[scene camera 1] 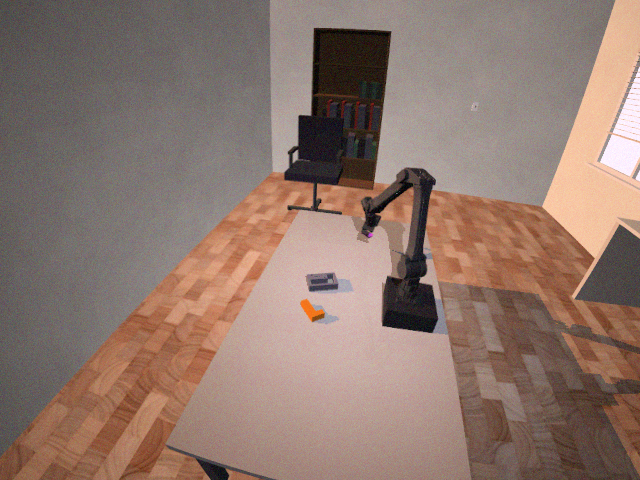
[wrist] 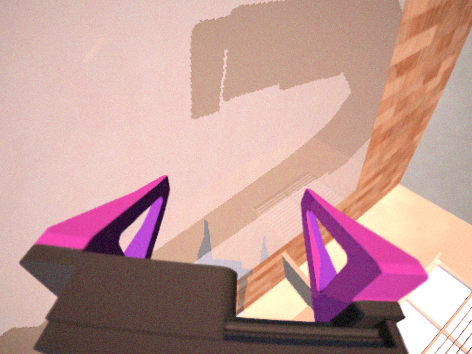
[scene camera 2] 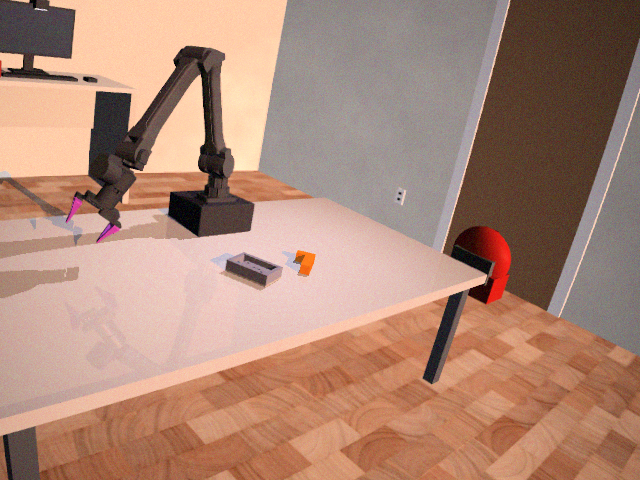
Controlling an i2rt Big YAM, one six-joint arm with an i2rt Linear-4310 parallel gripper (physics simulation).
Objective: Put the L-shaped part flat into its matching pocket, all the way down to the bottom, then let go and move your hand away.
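Places are measured from the arm's base along level axes (x back, y up, z left), in millimetres.
Pixels of known places: gripper, between the fingertips: (scene camera 1: 371, 230) (wrist: 236, 188) (scene camera 2: 81, 232); arm's base, origin of its link: (scene camera 1: 405, 295) (scene camera 2: 216, 199).
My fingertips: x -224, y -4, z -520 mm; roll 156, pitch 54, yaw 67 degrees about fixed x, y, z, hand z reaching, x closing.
Ahead of a thing's pixels: the offset from my fingertips to its top centre. Level surfaces: height alone.
The orange L-shaped part @(dx -160, dy -64, dz +645 mm) (scene camera 1: 310, 311) (scene camera 2: 307, 262) lies on the table, apart from the grey pocket block. The grey block @(dx -172, dy -57, dz +455 mm) (scene camera 1: 322, 287) (scene camera 2: 246, 274) with a recess in its top stands beside it, farther from the camera in scene camera 1 and to the left of the part in scene camera 2. The shape of the recess is hard to make out. My gripper (scene camera 2: 82, 231) (wrist: 236, 188) is open, with magenta fingers wide apart and nothing between them. It hangs over the far end of the table in scene camera 1, well away from the part and the block. Neither shows in the wrist view.
The arm's black base box (scene camera 1: 408, 311) (scene camera 2: 225, 217) stands at the table's long edge, across from the part and the block. The table @(dy -94 mm) (scene camera 1: 330, 392) (scene camera 2: 170, 330) carries the arm's shadow near the gripper. An office chair (scene camera 1: 313, 171) stands on the floor beyond the table's far end.
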